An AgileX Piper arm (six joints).
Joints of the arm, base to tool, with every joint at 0 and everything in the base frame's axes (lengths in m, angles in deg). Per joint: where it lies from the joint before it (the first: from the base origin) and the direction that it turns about. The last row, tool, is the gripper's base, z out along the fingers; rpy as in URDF.
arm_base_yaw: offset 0 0 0.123 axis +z
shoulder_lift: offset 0 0 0 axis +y
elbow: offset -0.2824 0 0.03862 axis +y
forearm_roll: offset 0.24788 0 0.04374 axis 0.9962 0 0.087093
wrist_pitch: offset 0 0 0 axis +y
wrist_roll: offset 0.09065 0 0.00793 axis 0.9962 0 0.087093
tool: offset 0 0 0 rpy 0 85.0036 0
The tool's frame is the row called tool.
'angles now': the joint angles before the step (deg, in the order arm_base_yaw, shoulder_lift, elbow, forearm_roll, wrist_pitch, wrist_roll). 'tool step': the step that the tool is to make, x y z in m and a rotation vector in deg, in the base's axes. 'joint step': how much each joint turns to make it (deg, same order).
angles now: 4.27, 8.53, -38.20, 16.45, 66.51, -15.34
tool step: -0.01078, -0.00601, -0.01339, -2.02, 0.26, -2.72
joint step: 0.00, -4.14, 1.78, -3.91, 2.43, 1.83
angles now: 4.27, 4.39, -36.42, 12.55, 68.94, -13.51
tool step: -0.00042, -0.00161, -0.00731, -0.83, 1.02, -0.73
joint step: -0.01, -0.92, 1.28, -1.14, 0.68, 0.29
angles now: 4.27, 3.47, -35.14, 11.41, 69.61, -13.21
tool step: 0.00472, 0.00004, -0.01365, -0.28, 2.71, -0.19
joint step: 0.00, -0.31, 2.88, -0.22, 0.13, 0.15
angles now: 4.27, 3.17, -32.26, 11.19, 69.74, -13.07
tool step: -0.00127, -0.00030, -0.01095, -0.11, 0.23, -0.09
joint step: 0.00, -2.01, 2.24, -0.14, 0.01, 0.03
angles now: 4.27, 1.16, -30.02, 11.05, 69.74, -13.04
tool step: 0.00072, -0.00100, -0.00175, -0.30, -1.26, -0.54
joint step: 0.00, -0.68, 0.64, -0.63, -1.22, 0.01
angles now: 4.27, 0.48, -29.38, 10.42, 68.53, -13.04
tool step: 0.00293, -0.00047, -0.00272, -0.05, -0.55, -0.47
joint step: 0.00, -0.09, 0.95, -0.37, -1.44, 0.09
